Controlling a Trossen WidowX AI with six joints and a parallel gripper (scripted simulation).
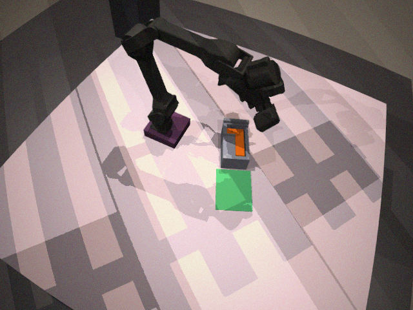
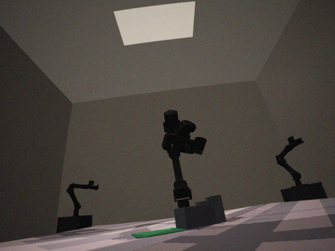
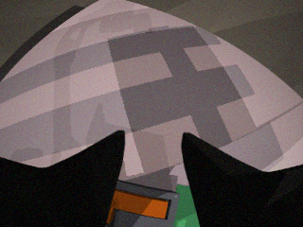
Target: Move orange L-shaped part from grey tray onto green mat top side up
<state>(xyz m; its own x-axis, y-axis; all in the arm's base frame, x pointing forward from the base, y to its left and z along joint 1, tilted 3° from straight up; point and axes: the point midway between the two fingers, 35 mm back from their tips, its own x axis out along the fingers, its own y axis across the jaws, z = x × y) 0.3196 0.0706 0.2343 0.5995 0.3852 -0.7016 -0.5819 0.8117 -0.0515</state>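
Now: gripper tip 90 mm past the orange L-shaped part, 20 mm to the left of it and 180 mm above it.
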